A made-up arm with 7 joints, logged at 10 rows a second.
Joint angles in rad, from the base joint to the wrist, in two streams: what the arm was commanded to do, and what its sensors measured. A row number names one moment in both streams.
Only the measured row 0 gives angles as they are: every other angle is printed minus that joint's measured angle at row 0.
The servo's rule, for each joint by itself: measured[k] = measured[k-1] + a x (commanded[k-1-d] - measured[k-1]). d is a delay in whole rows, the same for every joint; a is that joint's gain. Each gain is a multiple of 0.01, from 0.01 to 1. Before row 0 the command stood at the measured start. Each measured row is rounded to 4 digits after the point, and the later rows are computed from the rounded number. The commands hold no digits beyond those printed.
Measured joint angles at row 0:
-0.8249 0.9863 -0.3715 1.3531 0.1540 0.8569 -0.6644
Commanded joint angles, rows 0 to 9:
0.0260 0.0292 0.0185 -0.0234 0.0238 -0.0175 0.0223
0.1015 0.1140 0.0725 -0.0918 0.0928 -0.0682 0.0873
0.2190 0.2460 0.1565 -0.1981 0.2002 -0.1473 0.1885
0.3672 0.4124 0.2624 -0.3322 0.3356 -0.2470 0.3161
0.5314 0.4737 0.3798 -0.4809 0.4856 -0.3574 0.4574
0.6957 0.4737 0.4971 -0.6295 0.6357 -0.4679 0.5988
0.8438 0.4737 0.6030 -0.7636 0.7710 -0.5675 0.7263
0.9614 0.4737 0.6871 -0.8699 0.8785 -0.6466 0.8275
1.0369 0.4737 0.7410 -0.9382 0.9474 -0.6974 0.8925
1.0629 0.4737 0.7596 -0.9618 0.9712 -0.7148 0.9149
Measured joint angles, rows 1 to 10:
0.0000 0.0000 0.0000 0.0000 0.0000 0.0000 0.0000
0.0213 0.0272 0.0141 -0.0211 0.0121 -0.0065 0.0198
0.0871 0.1079 0.0585 -0.0847 0.0533 -0.0293 0.0799
0.1953 0.2363 0.1330 -0.1868 0.1282 -0.0730 0.1766
0.3363 0.4001 0.2313 -0.3177 0.2340 -0.1374 0.3008
0.4963 0.4685 0.3442 -0.4646 0.3623 -0.2188 0.4402
0.6598 0.4733 0.4604 -0.6130 0.5017 -0.3110 0.5814
0.8107 0.4737 0.5688 -0.7485 0.6390 -0.4059 0.7104
0.9343 0.4737 0.6587 -0.8578 0.7611 -0.4950 0.8146
1.0184 0.4737 0.7212 -0.9302 0.8561 -0.5699 0.8839
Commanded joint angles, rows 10 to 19:
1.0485 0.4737 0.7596 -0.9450 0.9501 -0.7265 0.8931
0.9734 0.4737 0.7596 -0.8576 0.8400 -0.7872 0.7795
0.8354 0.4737 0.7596 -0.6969 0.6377 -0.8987 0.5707
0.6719 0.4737 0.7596 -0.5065 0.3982 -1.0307 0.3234
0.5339 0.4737 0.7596 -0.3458 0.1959 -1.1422 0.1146
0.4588 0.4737 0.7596 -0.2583 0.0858 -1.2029 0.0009
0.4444 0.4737 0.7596 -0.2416 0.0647 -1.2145 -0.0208
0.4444 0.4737 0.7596 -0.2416 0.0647 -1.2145 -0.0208
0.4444 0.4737 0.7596 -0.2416 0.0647 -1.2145 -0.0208
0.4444 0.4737 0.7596 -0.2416 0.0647 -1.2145 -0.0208
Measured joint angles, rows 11 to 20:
1.0549 0.4737 0.7504 -0.9586 0.9148 -0.6235 0.9115
1.0497 0.4737 0.7574 -0.9464 0.9328 -0.6616 0.8951
0.9871 0.4737 0.7591 -0.8665 0.8855 -0.7081 0.7922
0.8627 0.4737 0.7595 -0.7139 0.7591 -0.7786 0.5951
0.7062 0.4737 0.7596 -0.5272 0.5750 -0.8719 0.3533
0.5649 0.4737 0.7596 -0.3639 0.3817 -0.9719 0.1409
0.4779 0.4737 0.7596 -0.2689 0.2308 -1.0574 0.0163
0.4504 0.4737 0.7596 -0.2443 0.1461 -1.1155 -0.0167
0.4455 0.4737 0.7596 -0.2419 0.1046 -1.1521 -0.0203
0.4446 0.4737 0.7596 -0.2416 0.0843 -1.1752 -0.0207

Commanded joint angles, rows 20 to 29:
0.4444 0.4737 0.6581 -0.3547 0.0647 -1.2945 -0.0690
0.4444 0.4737 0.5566 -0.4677 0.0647 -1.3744 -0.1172
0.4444 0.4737 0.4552 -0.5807 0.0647 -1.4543 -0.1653
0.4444 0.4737 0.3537 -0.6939 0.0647 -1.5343 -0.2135
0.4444 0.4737 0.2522 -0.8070 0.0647 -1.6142 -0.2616
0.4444 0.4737 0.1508 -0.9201 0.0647 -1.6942 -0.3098
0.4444 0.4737 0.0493 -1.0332 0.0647 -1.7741 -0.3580
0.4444 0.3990 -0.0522 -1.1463 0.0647 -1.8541 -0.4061
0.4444 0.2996 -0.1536 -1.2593 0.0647 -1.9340 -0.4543
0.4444 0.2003 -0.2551 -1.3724 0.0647 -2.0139 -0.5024
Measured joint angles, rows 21 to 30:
0.4444 0.4737 0.7596 -0.2416 0.0743 -1.1897 -0.0208
0.4444 0.4737 0.6825 -0.3434 0.0694 -1.2285 -0.0637
0.4444 0.4737 0.5868 -0.4553 0.0670 -1.2825 -0.1113
0.4444 0.4737 0.4868 -0.5682 0.0658 -1.3461 -0.1594
0.4444 0.4737 0.3856 -0.6813 0.0652 -1.4157 -0.2075
0.4444 0.4737 0.2842 -0.7944 0.0649 -1.4891 -0.2556
0.4444 0.4737 0.1828 -0.9075 0.0648 -1.5650 -0.3038
0.4444 0.4737 0.0813 -1.0206 0.0647 -1.6424 -0.3520
0.4444 0.4042 -0.0202 -1.1337 0.0647 -1.7207 -0.4001
0.4444 0.3069 -0.1216 -1.2467 0.0647 -1.7996 -0.4483

